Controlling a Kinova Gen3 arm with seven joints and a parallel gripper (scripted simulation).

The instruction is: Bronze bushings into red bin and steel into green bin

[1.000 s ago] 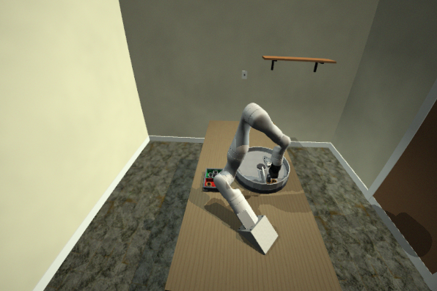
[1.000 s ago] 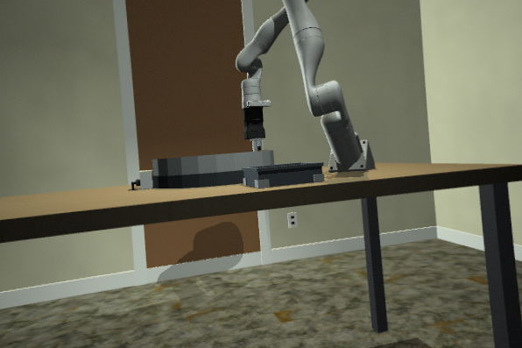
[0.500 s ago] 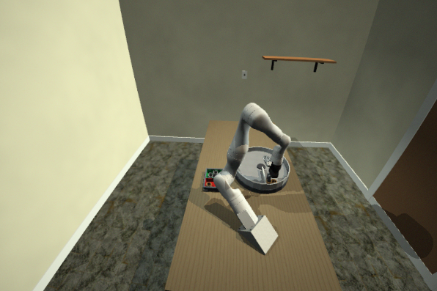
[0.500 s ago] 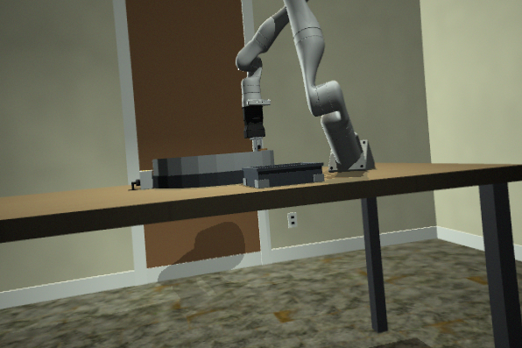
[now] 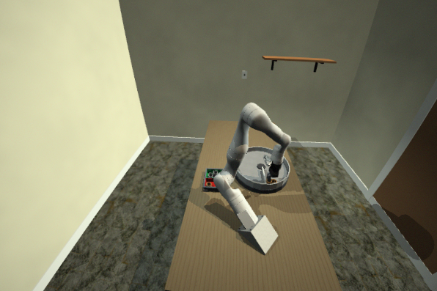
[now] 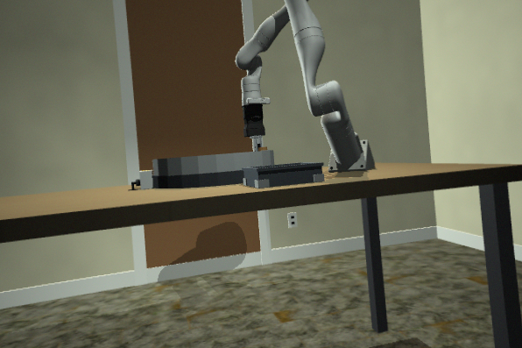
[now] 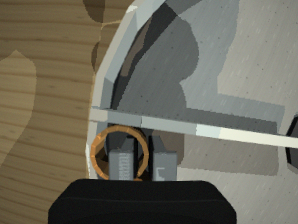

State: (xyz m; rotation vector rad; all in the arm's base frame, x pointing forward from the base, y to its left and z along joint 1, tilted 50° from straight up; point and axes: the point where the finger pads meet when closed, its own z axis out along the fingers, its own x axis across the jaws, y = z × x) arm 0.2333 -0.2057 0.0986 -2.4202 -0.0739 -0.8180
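My gripper is now 38 cm to the right of the bin tray, 8 cm above it and 1 cm past it. Round my hand: grey turntable (16 cm ahead, 5 cm below, 4 cm to the left).
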